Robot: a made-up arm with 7 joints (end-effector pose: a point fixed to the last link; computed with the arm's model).
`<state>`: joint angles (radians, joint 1 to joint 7).
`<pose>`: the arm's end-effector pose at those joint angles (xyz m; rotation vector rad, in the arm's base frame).
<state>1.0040 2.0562 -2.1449 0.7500 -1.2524 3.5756 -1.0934</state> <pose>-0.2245 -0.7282 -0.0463 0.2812 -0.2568 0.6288</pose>
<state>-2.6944 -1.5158 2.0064 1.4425 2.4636 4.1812 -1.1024</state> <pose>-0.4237 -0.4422 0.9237 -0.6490 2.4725 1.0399</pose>
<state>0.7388 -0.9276 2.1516 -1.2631 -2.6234 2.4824 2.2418</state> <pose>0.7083 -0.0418 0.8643 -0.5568 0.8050 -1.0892</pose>
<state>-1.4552 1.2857 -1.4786 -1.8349 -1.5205 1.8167 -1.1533</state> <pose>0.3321 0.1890 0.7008 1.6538 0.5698 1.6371</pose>
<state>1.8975 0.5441 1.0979 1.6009 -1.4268 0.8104 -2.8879</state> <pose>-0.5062 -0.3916 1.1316 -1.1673 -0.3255 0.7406</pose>
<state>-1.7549 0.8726 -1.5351 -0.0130 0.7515 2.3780 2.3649</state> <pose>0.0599 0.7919 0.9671 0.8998 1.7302 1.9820</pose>
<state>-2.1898 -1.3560 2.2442 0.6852 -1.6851 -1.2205 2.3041</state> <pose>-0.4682 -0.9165 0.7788 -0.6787 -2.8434 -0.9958</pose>
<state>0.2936 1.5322 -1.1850 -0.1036 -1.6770 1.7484 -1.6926</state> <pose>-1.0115 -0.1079 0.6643 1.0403 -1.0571 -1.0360</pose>
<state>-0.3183 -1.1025 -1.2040 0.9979 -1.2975 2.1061 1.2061</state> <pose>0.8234 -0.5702 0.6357 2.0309 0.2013 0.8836</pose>
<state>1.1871 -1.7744 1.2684 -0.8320 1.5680 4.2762 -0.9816</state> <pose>0.5313 0.7921 0.5323 1.1138 -1.7284 -0.0052</pose>
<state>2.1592 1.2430 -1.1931 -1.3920 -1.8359 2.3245 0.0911</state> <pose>-0.1043 -0.5638 0.6773 0.3100 -1.1184 0.9131</pose>
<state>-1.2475 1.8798 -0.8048 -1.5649 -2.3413 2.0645 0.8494</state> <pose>0.2766 0.5598 0.2246 -2.3565 -0.7265 -1.4700</pose>
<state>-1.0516 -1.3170 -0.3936 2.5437 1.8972 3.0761 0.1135</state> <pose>0.0651 -0.1734 0.3461 0.2644 -1.0237 -0.3156</pose>
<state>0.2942 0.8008 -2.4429 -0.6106 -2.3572 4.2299 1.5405</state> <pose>-0.2990 0.0283 1.2276 2.3247 -0.0197 0.4747</pose>
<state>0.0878 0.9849 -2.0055 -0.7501 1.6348 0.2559 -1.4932</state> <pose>-0.8170 0.1354 1.2332 0.3687 0.3384 0.8821</pose>
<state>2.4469 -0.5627 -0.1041 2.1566 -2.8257 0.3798 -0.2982</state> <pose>-0.5442 0.3248 0.2690 -1.5687 0.7108 1.4316</pose>
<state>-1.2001 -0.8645 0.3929 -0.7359 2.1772 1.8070 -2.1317</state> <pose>0.1471 -0.6583 1.2395 -0.0408 -0.6690 2.2086</pose>
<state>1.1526 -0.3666 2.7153 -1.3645 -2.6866 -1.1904 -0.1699</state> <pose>0.6221 0.3405 0.6760 2.0486 1.2537 -1.8915</pose>
